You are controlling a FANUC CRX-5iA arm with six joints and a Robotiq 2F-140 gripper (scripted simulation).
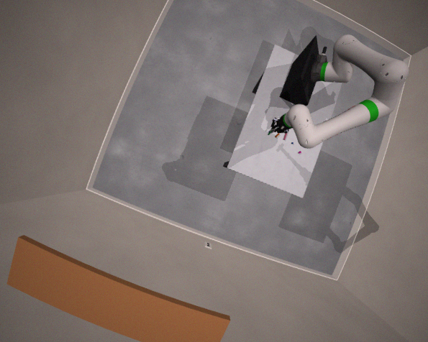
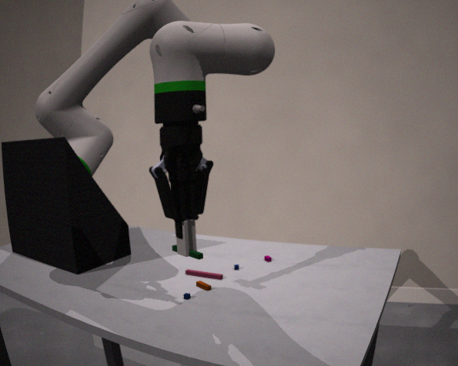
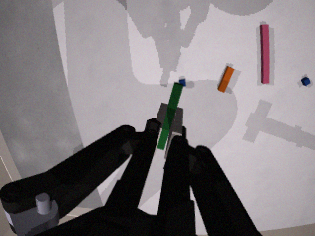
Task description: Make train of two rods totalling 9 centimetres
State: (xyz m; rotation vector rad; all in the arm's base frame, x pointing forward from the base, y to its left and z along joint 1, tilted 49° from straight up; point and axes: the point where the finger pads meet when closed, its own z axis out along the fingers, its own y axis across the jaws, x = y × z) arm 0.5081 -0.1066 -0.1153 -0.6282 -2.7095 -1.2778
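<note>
Right now my hand is 150 mm to the right of the pink rod, 130 mm above it and 50 mm past it. Also, from my hand: green rod: 30 mm below; orange rod: 130 mm below, 90 mm to the left, 10 mm behind; magenta rod: 310 mm to the left, 130 mm below, 50 mm ahead.
</note>
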